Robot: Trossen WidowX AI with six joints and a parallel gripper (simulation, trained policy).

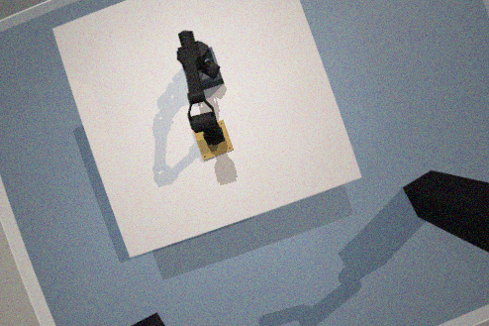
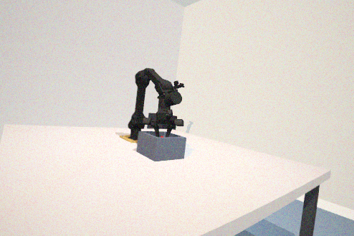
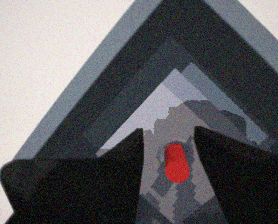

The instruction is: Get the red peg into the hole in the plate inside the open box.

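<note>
Now: gripper tip 10 mm past the red peg, 10 mm to the right of it and 20 mm above it. From my gripper tip the other things lie so: grey box 20 mm behind, 10 mm to the left, 40 mm below; then pale plate 20 mm behind, 10 mm to the left, 20 mm below.
</note>
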